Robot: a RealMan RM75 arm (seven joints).
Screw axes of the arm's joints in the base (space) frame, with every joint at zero. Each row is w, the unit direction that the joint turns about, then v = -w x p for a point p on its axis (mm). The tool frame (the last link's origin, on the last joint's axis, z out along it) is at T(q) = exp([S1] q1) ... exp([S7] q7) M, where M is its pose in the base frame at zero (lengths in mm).
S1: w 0 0 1 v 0 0 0
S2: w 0 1 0 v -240.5 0 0
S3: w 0 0 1 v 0 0 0
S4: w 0 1 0 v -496.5 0 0
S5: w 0 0 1 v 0 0 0
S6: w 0 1 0 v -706.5 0 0
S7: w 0 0 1 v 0 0 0
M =
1 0 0 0
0 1 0 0
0 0 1 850.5
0 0 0 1
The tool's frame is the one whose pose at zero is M.
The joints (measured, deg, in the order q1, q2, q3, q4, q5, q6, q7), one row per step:
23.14, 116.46, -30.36, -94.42, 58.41, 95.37, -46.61
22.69, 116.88, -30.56, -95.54, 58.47, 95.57, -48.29
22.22, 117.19, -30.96, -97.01, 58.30, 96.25, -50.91
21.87, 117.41, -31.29, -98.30, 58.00, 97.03, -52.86
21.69, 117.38, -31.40, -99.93, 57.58, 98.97, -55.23
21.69, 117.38, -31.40, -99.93, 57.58, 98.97, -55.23
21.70, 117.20, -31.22, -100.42, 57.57, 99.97, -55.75
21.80, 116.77, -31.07, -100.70, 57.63, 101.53, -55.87
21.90, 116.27, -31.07, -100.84, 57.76, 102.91, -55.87
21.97, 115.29, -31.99, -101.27, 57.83, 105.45, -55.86
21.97, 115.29, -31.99, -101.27, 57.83, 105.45, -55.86
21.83, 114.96, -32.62, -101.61, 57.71, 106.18, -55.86
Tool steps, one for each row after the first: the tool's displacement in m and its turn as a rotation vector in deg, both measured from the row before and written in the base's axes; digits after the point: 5 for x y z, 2 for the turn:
-0.00147, -0.00264, -0.00079, 0.15, -1.69, 1.32
-0.00226, -0.00349, -0.00096, -0.26, -2.93, 2.03
-0.00190, -0.00317, -0.00088, -0.41, -2.42, 1.49
-0.00285, -0.00494, -0.00022, -1.12, -3.16, 1.96
0.00000, 0.00000, 0.00000, 0.00, 0.00, 0.00
-0.00089, -0.00217, 0.00078, -0.52, -0.82, 0.52
-0.00087, -0.00260, 0.00059, -1.13, -0.59, 0.31
-0.00090, -0.00206, 0.00056, -1.12, -0.49, 0.28
-0.00277, -0.00353, -0.00108, -2.72, -1.49, 0.69
0.00000, 0.00000, 0.00000, 0.00, 0.00, 0.00
-0.00080, -0.00144, -0.00075, -0.95, -0.83, 0.17

